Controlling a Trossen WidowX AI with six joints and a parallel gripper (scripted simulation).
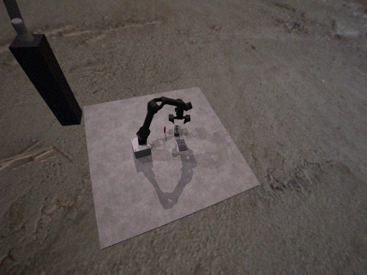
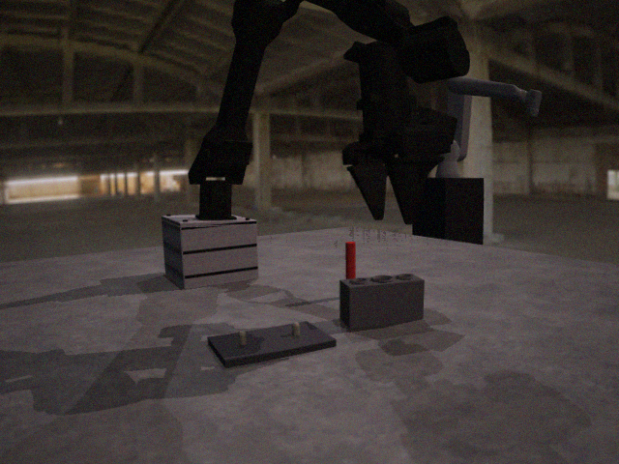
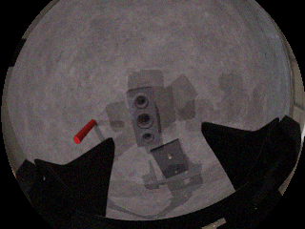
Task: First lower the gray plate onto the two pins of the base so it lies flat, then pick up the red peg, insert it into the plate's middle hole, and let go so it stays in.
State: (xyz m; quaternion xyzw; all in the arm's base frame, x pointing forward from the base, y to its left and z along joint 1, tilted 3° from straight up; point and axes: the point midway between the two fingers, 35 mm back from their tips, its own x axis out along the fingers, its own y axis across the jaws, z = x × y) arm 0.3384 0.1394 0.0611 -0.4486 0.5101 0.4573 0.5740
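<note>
Now: gripper tip 8 cm above the gray plate, 1 cm to the left of it and 1 cm past it. From my gripper tip the other things lie so: dark base: 16 cm to the right, 11 cm below, 1 cm ahead; red peg: 12 cm behind, 8 cm below, 1 cm to the left.
</note>
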